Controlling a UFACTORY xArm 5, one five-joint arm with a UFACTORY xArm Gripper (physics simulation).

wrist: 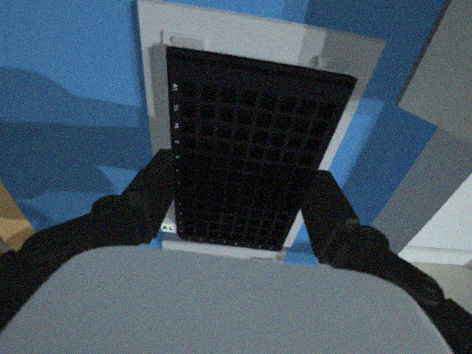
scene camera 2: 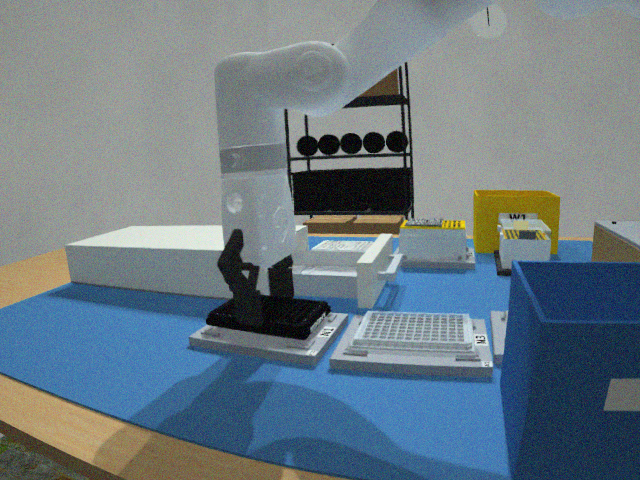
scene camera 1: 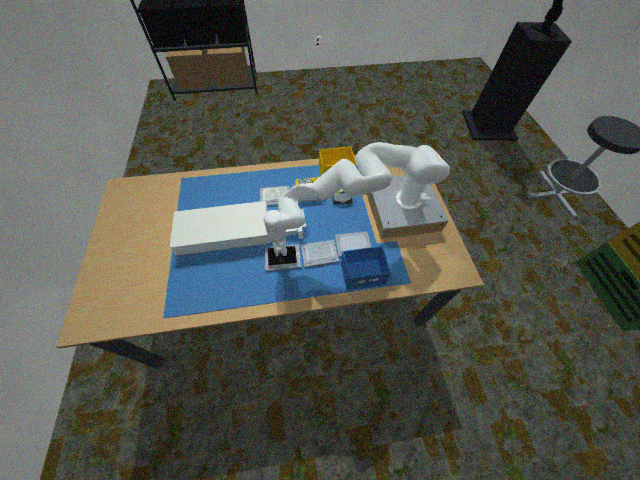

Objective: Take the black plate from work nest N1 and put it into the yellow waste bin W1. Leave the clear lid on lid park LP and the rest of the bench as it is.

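Places are measured from the arm's base along level axes (x ahead, y left, z up), in centimetres.
Pixels of known places: gripper, fingertip midpoint: (wrist: 242, 180) (scene camera 2: 267, 310) (scene camera 1: 281, 254); arm's base, link origin: (scene camera 1: 408, 200).
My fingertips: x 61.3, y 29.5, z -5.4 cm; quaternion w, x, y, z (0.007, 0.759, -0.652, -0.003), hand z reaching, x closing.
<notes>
Ahead of a thing's pixels: the offset from my fingertips to its middle. "*": to the spot under its first point.
The black plate @[dx -0.1, dy +0.0, dz -0.4 cm] (scene camera 1: 291, 256) (scene camera 2: 289, 317) (wrist: 250, 125) is level and low over work nest N1 @[dx -0.2, dy +0.1, dz -2.4 cm] (scene camera 1: 283, 268) (scene camera 2: 258, 349) (wrist: 230, 22); a pale strip of the nest shows under its edge in scene camera 2. I cannot tell whether they touch. My gripper (scene camera 1: 280, 253) (scene camera 2: 266, 304) (wrist: 242, 180) is shut on the plate, one black finger against each long side. The yellow waste bin W1 @[dx -26.0, dy -56.3, dz +2.8 cm] (scene camera 1: 337, 154) (scene camera 2: 485, 224) stands at the back, near the arm's base; its inside is mostly hidden. A pale flat piece @[dx -33.7, dy -8.2, dz -1.6 cm] (scene camera 1: 353, 241) lies behind the blue bin; I cannot tell whether it is the clear lid.
Nest N3 @[dx -17.4, dy -2.7, dz -2.4 cm] (scene camera 2: 413, 365) with a white plate @[dx -17.4, dy -2.7, dz -1.3 cm] (scene camera 1: 320, 252) (scene camera 2: 413, 328) is beside N1. A blue bin @[dx -37.3, dy +7.5, dz +2.8 cm] (scene camera 1: 364, 266) (scene camera 2: 584, 356) stands at the front right. A long white block @[* dx +29.7, dy -12.7, dz +5.1 cm] (scene camera 1: 219, 224) (scene camera 2: 144, 258) is behind N1. Yellow-topped boxes @[dx -10.9, dy -40.3, dz +1.2 cm] (scene camera 2: 434, 245) @[* dx -28.5, dy -35.1, dz +1.3 cm] (scene camera 2: 523, 248) stand before W1.
</notes>
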